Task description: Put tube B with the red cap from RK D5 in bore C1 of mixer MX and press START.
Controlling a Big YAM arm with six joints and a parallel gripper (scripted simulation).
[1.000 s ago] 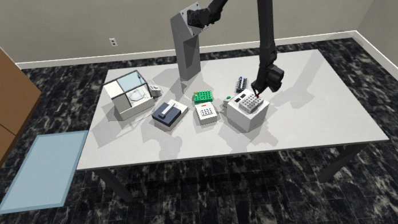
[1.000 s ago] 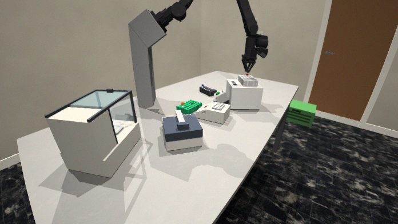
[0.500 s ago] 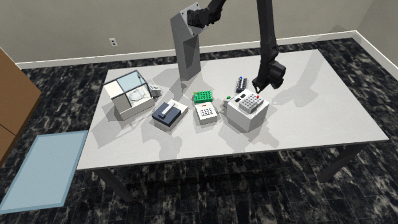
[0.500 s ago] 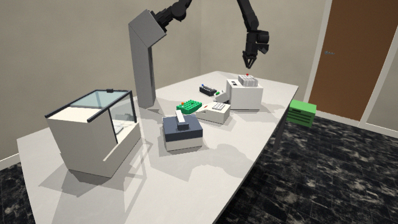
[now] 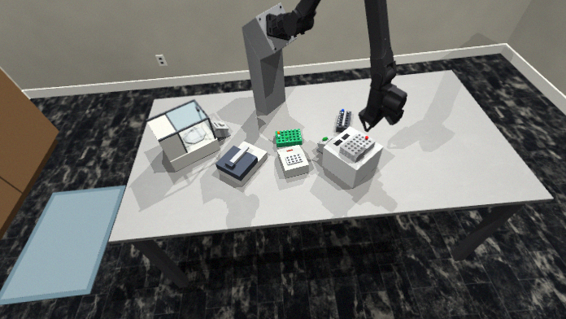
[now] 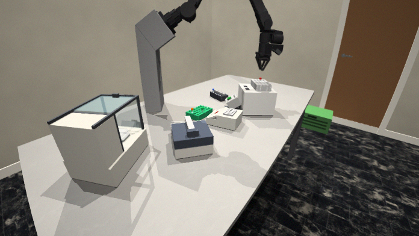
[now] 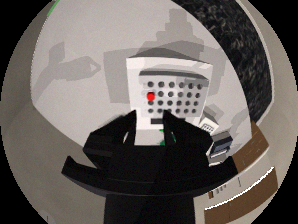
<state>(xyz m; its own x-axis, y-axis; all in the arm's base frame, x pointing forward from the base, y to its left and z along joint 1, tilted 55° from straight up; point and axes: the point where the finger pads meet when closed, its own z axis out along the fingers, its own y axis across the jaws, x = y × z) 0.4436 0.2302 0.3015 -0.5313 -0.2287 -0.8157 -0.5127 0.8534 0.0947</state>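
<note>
The green start key is 100 mm behind my hand, 160 mm to the right of it and 170 mm below it. Also, from my hand: dry block DB: 10 mm behind, 320 mm to the right, 210 mm below; magnet block MG: 270 mm behind, 50 mm to the right, 220 mm below; pale-capped tube: 140 mm behind, 350 mm to the right, 210 mm below.
</note>
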